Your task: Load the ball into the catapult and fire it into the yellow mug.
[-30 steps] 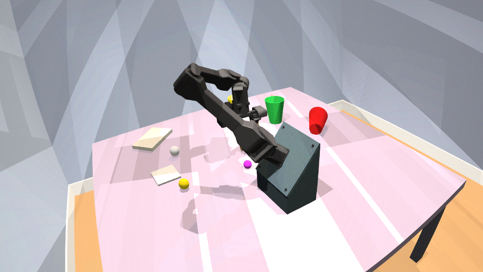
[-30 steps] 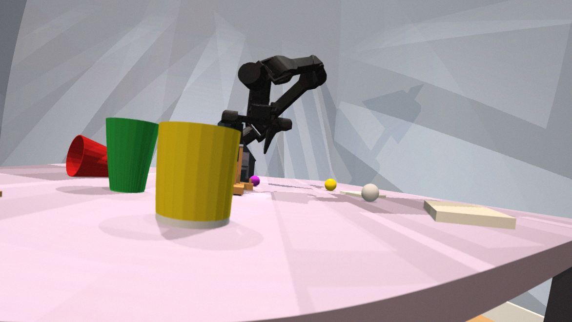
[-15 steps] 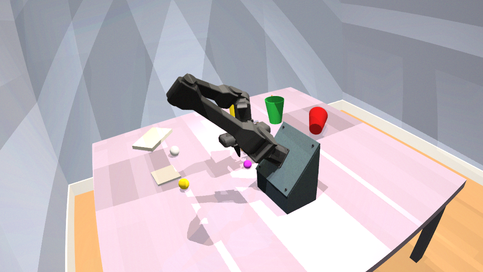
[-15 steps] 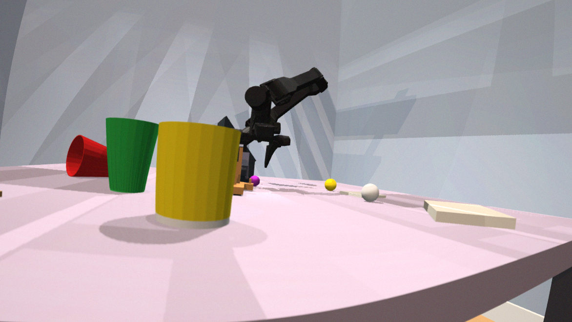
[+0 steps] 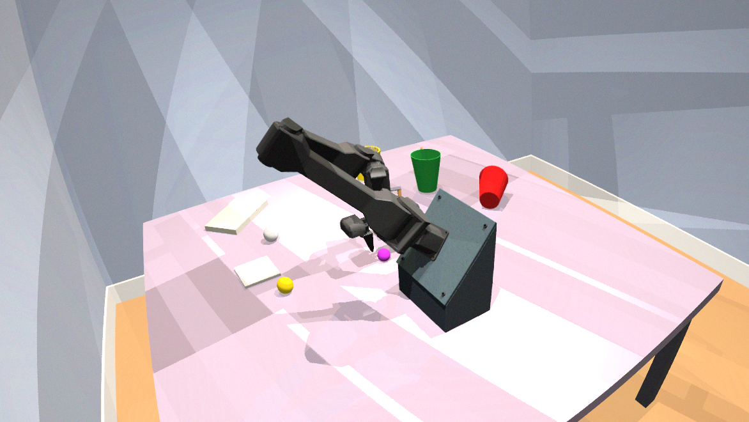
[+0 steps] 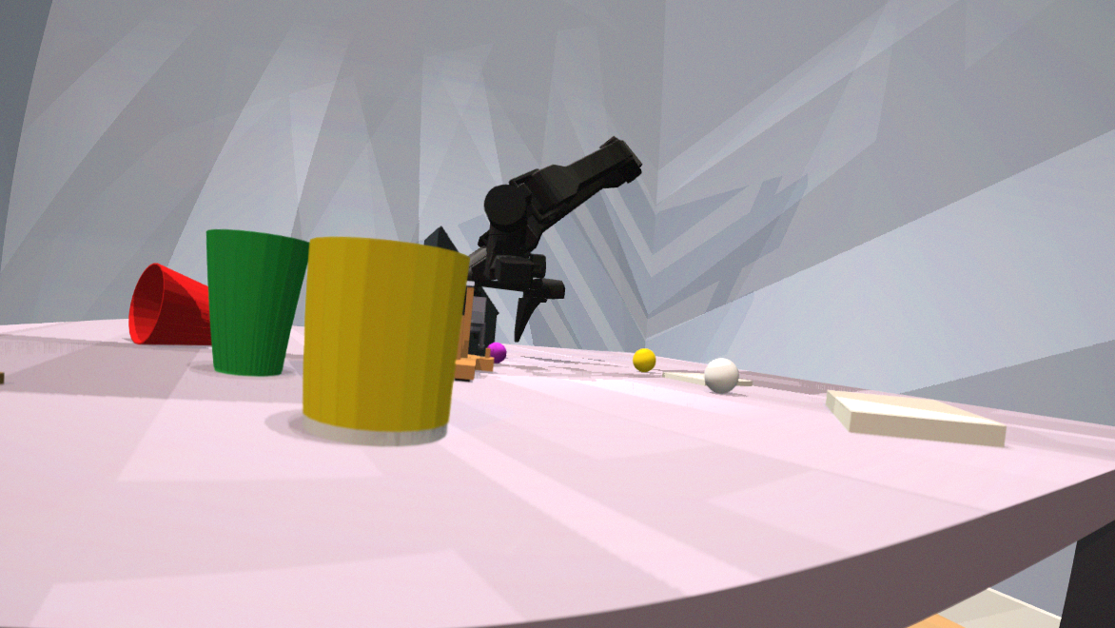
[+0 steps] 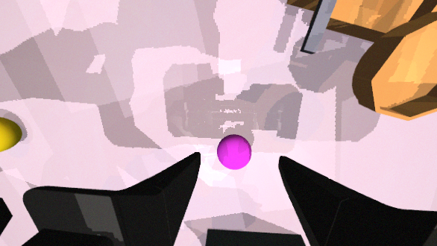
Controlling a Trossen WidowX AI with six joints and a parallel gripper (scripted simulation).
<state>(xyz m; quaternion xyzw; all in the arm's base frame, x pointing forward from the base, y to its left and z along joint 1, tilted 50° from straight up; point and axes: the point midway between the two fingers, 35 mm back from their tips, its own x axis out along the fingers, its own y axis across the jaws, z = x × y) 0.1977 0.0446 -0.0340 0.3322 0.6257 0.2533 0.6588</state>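
Right now my gripper tip is 2 cm above the magenta ball. The rest, counted from my gripper tip: yellow ball (3 cm ahead, 26 cm to the left, 2 cm below); wooden catapult (12 cm ahead, 9 cm to the right, 2 cm above); thin white tile (15 cm ahead, 29 cm to the left, 3 cm below).
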